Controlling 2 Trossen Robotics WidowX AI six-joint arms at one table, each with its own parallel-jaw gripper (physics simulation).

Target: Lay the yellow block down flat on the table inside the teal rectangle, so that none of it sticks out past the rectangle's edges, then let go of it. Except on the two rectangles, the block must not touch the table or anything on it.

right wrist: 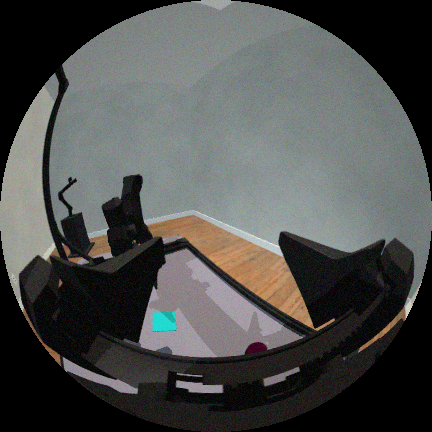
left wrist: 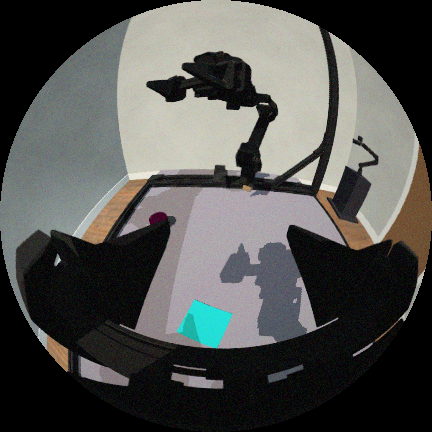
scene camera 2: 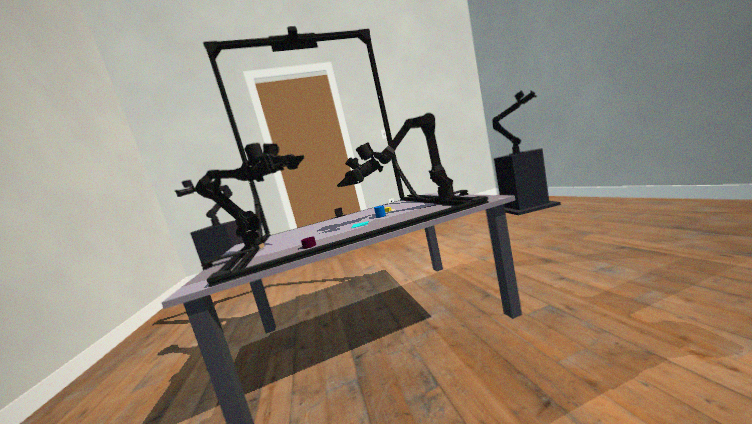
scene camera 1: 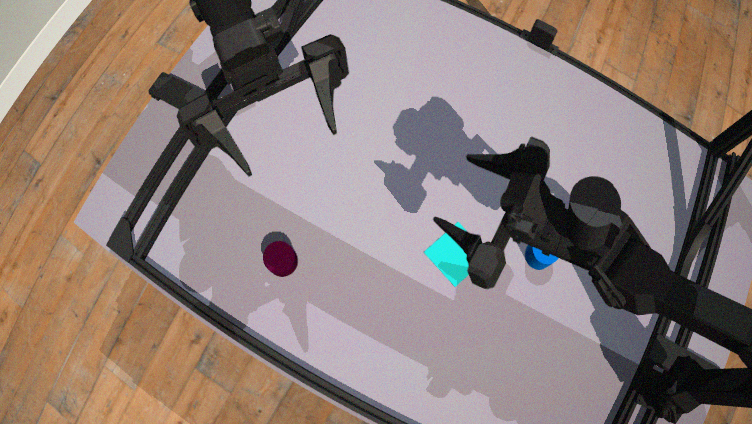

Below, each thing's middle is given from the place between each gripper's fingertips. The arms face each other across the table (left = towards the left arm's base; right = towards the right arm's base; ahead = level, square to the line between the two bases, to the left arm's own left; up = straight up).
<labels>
Now: the maroon cylinder [scene camera 1: 279,258] 330 mm below my right hand, 80 mm ahead of it and 30 mm to the right of it. From my right hand the other things lie so: teal rectangle [scene camera 1: 445,253] (340 mm below, 170 mm to the left, 110 mm behind).
Now: the teal rectangle 19 cm below my left hand, 5 cm to the left of it and 1 cm ahead of it. Round my left hand: maroon cylinder (20 cm ahead, 18 cm below, 15 cm to the right).
</labels>
